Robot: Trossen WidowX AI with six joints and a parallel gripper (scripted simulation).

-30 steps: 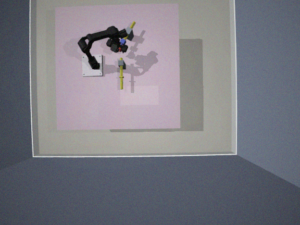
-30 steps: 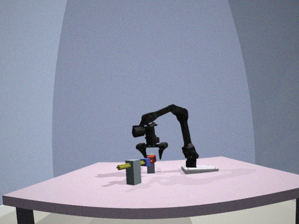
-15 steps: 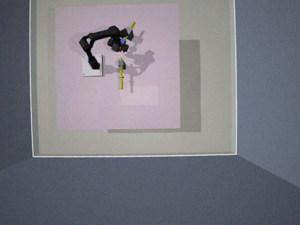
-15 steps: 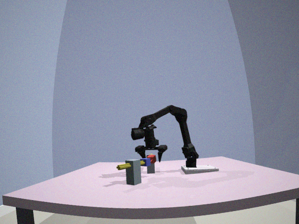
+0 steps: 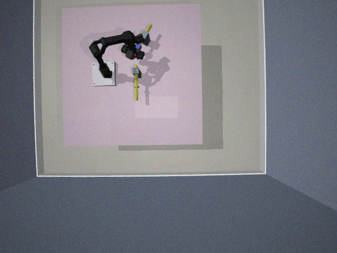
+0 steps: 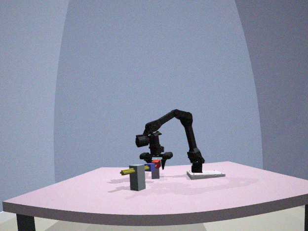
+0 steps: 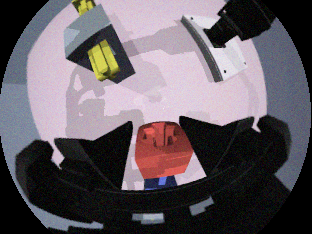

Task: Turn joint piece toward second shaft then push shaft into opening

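My gripper tip is now 10 mm short of the red joint piece, 20 mm to the right of it and 30 mm below it.
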